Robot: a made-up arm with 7 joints.
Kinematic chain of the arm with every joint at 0, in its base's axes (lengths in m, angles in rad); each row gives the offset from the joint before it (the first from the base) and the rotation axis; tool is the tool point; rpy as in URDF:
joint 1: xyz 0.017 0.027 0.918 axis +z
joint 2: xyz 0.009 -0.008 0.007 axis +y
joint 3: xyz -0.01 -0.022 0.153 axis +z
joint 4: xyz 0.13 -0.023 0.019 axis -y
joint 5: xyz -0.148 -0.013 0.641 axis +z
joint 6: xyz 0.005 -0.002 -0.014 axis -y
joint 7: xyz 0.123 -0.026 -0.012 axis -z
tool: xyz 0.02 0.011 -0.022 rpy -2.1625 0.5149 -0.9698
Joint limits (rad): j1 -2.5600..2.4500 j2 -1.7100..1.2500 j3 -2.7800..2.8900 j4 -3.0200..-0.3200 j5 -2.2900..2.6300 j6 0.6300..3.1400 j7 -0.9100..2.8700
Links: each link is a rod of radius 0.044 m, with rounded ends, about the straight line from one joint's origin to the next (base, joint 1, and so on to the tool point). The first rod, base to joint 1, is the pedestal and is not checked.
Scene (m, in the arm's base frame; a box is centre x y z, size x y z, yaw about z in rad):
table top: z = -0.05
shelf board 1: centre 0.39 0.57 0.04 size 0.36 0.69 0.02 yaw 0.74
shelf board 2: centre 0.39 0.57 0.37 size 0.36 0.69 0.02 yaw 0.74
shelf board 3: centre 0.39 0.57 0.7 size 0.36 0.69 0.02 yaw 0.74
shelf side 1: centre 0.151 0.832 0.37 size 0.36 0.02 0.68 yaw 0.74
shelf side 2: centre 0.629 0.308 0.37 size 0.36 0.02 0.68 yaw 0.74
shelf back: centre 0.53 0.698 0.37 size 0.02 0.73 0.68 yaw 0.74
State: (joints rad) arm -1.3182 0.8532 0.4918 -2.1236 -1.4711 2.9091 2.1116
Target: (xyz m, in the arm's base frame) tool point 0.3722 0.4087 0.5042
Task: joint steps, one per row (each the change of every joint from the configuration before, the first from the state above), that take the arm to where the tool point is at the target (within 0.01 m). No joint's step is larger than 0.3 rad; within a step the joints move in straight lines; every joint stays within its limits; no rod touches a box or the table.
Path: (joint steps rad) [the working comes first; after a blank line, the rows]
Joints at the target: -1.1014 1.1615 0.8857 -2.6738 -1.6205 3.0516 2.1027
Straight joint move there: touches shelf board 2, shelf side 2.

1: 0.0612 -0.2801 0.1374 -0.1494 -0.0844 0.0385 -0.0615
2: 0.0611 -0.2802 0.1374 -0.1494 -0.0845 0.0385 -0.0615
3: 0.0612 -0.2801 0.1374 -0.1494 -0.0844 0.0385 -0.0615
4: 0.0612 -0.2802 0.1374 -0.1494 -0.0844 0.0384 -0.0616
5: 0.0612 -0.2801 0.1374 -0.1494 -0.0844 0.0385 -0.0615
6: 0.0611 -0.2802 0.1373 -0.1494 -0.0845 0.0385 -0.0615
7: 0.0205 0.2629 0.0421 0.0000 0.0218 0.0000 0.0415
8: 0.0205 0.2628 0.0421 0.0000 0.0218 0.0000 0.0416
9: 0.0204 0.2629 0.0421 0.0000 0.0218 0.0000 0.0415
10: 0.0205 0.2628 0.0421 0.0000 0.0219 0.0000 0.0415
11: 0.0205 0.2629 0.0421 0.0000 0.0218 0.0000 0.0416
12: -0.0842 0.2249 -0.2136 0.1154 0.0827 -0.0295 0.0508
13: -0.0842 0.2250 -0.2137 0.1154 0.0827 -0.0294 0.0509
14: -0.0842 0.2250 -0.2136 0.1154 0.0827 -0.0295 0.0508

